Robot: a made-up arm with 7 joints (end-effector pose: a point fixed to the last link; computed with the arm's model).
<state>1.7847 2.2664 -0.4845 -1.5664 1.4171 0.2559 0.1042</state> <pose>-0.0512 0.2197 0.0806 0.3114 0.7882 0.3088</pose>
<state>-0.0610 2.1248 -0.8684 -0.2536 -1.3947 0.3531 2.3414</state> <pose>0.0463 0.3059 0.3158 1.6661 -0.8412 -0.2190</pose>
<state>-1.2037 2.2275 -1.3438 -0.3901 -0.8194 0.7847 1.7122</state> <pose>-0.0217 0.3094 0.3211 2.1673 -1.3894 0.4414</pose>
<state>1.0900 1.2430 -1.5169 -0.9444 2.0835 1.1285 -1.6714</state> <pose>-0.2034 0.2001 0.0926 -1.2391 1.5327 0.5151</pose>
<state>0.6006 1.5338 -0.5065 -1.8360 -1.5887 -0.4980 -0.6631</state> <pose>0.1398 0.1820 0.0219 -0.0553 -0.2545 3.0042</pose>
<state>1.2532 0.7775 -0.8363 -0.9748 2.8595 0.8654 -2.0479</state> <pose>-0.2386 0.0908 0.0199 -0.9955 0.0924 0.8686</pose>
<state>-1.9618 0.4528 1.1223 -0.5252 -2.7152 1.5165 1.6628</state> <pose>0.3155 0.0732 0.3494 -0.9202 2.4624 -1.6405</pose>
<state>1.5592 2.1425 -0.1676 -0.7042 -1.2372 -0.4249 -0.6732</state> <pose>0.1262 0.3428 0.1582 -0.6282 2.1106 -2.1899</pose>
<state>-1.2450 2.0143 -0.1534 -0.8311 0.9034 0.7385 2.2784</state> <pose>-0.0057 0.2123 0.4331 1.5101 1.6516 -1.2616</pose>
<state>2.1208 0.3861 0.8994 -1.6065 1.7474 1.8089 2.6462</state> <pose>-0.2238 0.1941 0.2480 -0.9619 0.0001 -1.3226</pose>
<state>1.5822 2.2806 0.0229 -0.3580 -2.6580 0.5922 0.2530</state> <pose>0.1733 0.2777 0.2075 -0.2624 -1.5498 1.7127</pose>
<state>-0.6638 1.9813 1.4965 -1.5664 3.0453 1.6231 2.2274</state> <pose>-0.1379 0.1183 0.4057 -1.5323 0.0604 0.6196</pose>
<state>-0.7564 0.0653 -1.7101 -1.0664 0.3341 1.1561 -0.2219</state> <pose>0.1393 -0.1149 -0.0296 0.1499 -0.0069 -1.4938</pose>
